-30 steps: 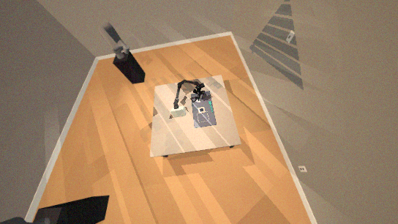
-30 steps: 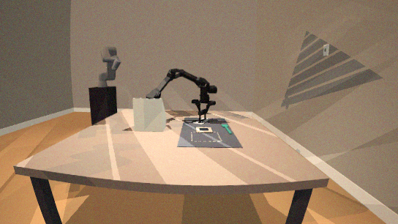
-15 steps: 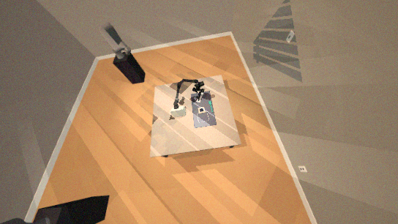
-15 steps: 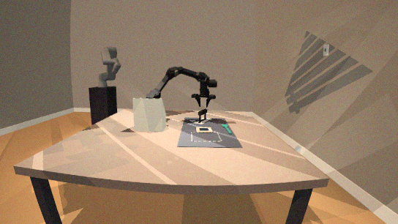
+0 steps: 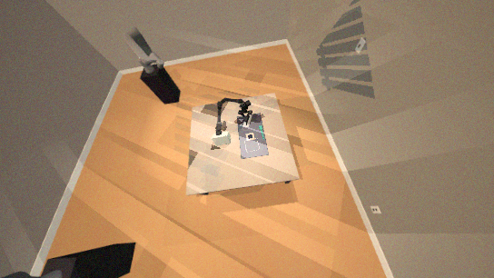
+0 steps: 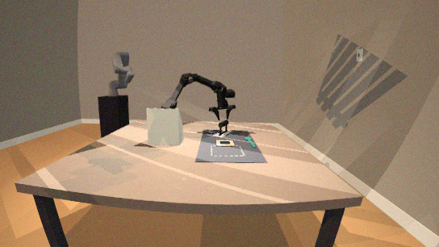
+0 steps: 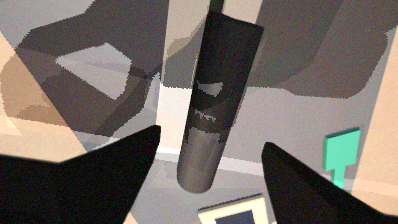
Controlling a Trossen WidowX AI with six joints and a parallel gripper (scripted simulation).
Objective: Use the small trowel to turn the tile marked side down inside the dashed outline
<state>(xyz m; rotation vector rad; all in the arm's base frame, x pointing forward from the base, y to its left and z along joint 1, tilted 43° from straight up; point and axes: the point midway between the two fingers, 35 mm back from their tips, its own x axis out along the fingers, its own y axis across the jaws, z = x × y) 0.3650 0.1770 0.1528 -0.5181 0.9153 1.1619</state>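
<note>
My gripper tip is now 6 cm above the trowel, 2 cm to the left of it and 1 cm past it. Round my gripper tip: small pale tile (26 cm to the right, 9 cm below, 1 cm ahead); then dark mat (22 cm to the right, 12 cm below, 3 cm ahead); then small green t-shaped piece (19 cm to the right, 17 cm ahead, 9 cm below).
</note>
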